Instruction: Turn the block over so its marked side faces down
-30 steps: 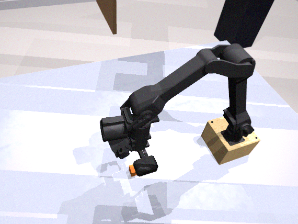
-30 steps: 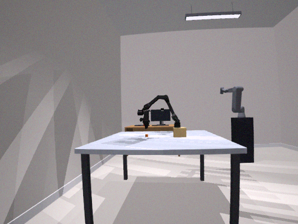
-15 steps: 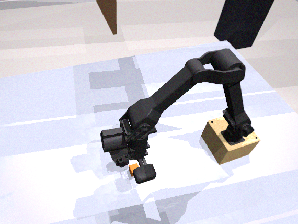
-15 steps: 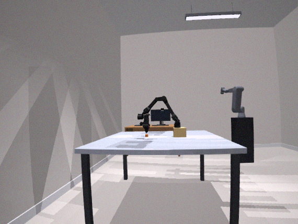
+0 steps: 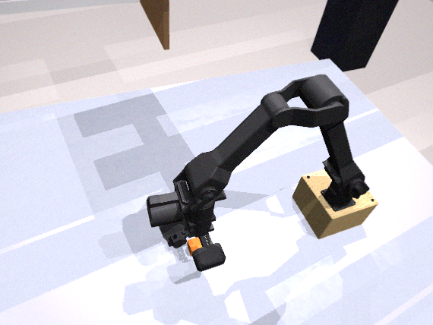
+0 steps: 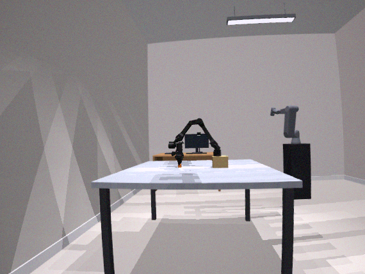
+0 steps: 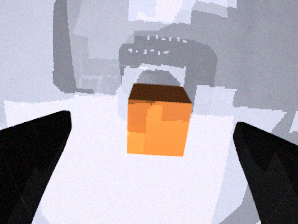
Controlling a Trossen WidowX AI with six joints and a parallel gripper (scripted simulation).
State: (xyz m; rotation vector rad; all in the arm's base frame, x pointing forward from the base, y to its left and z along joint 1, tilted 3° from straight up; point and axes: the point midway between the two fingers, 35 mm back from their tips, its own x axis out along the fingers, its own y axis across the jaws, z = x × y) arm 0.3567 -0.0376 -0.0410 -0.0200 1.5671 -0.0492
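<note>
My gripper tip is now 1 cm past the orange block and 1 cm above it.
</note>
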